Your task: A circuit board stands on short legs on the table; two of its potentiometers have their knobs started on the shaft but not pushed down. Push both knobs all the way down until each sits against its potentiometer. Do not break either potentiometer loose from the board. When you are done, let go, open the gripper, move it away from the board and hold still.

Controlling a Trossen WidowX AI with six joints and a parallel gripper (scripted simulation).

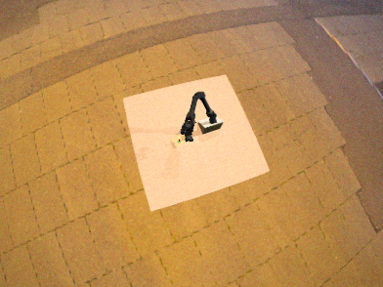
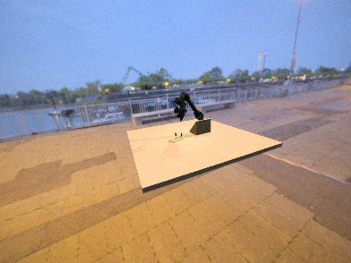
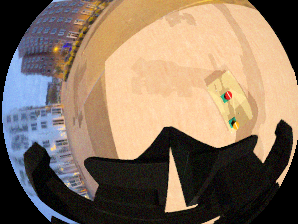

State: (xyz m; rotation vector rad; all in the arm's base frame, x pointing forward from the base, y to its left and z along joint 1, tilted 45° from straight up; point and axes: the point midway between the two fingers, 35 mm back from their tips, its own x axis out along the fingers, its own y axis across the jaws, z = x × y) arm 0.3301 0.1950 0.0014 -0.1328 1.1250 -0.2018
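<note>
The yellow knob is 170 mm below my gripper tip, 100 mm to the right of it and 40 mm behind it. Round my gripper tip: red knob (160 mm below, 90 mm to the right, 30 mm ahead).
</note>
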